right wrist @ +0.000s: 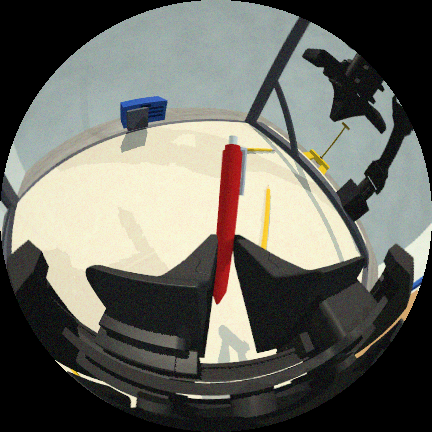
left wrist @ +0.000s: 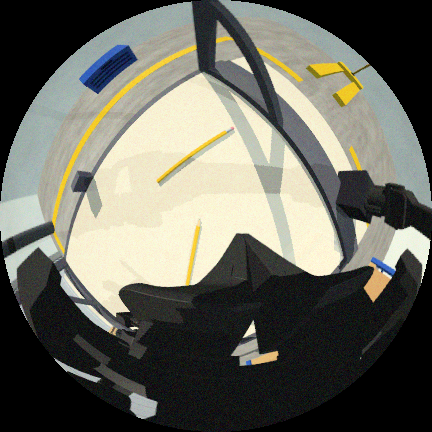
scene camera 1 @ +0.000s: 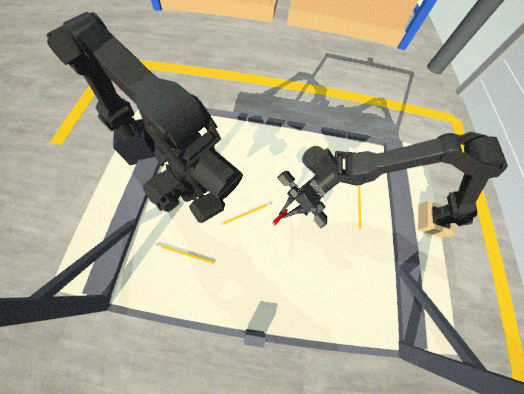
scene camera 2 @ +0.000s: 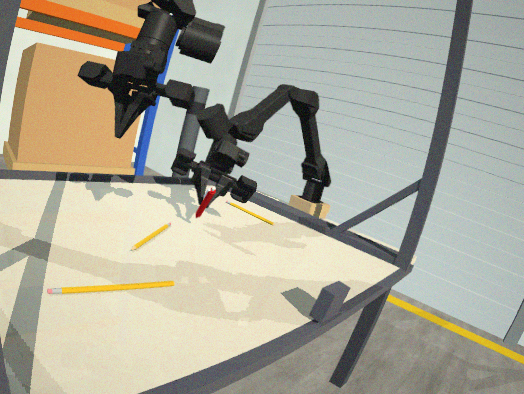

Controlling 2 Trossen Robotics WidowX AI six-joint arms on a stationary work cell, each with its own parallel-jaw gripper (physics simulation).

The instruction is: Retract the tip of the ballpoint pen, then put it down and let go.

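Where they show: left gripper, fingertip midpoint: point(right wrist: 331, 119) point(left wrist: 240, 238) point(scene camera 1: 190, 197) point(scene camera 2: 117, 137); right gripper, fingertip midpoint: point(right wrist: 224, 240) point(scene camera 1: 280, 216) point(scene camera 2: 203, 205); left arm's base at its link origin: point(right wrist: 360, 193) point(left wrist: 369, 198) point(scene camera 1: 128, 132); right arm's base at its link origin: point(scene camera 1: 440, 217) point(scene camera 2: 311, 200).
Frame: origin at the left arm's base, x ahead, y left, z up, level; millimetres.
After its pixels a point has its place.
Observation:
The red pen point(scene camera 1: 280, 217) @[x 400, y -393, z -21 mm] point(scene camera 2: 205, 204) @[x 396, y -392, z -33 mm] point(right wrist: 230, 190) @[x 392, y -397, z -11 mm] is held at a slant. In the right wrist view its pale push button sticks out of the far end, a grey clip runs along its side, and its pointed end shows between the fingers; I cannot tell whether the writing tip is out. My right gripper point(scene camera 2: 205, 201) @[x 407, y -384, z -40 mm] point(right wrist: 224, 240) @[x 407, y -384, z -40 mm] is shut on the pen, low over the table; I cannot tell whether the pen touches the table. My left gripper point(scene camera 2: 119, 136) @[x 180, y -317, z 79 mm] point(left wrist: 240, 238) @[x 180, y -317, z 79 mm] is shut and empty, high above the table; its fingertips are hidden in scene camera 1.
One yellow pencil point(scene camera 1: 247, 213) @[x 318, y -332, z -101 mm] point(scene camera 2: 151, 236) @[x 302, y -335, z -101 mm] point(left wrist: 193, 252) @[x 294, y -332, z -100 mm] point(right wrist: 266, 217) @[x 304, y -334, z -100 mm] lies near the pen. A second pencil point(scene camera 1: 186, 253) @[x 109, y -410, z -100 mm] point(scene camera 2: 111, 287) @[x 97, y -407, z -101 mm] point(left wrist: 195, 155) @[x 106, y -405, z -102 mm] lies nearer the front left in scene camera 1. A third pencil point(scene camera 1: 359, 207) @[x 698, y -408, z -100 mm] point(scene camera 2: 250, 213) @[x 700, y -401, z -103 mm] lies right of my right gripper. Dark frame bars edge the table.

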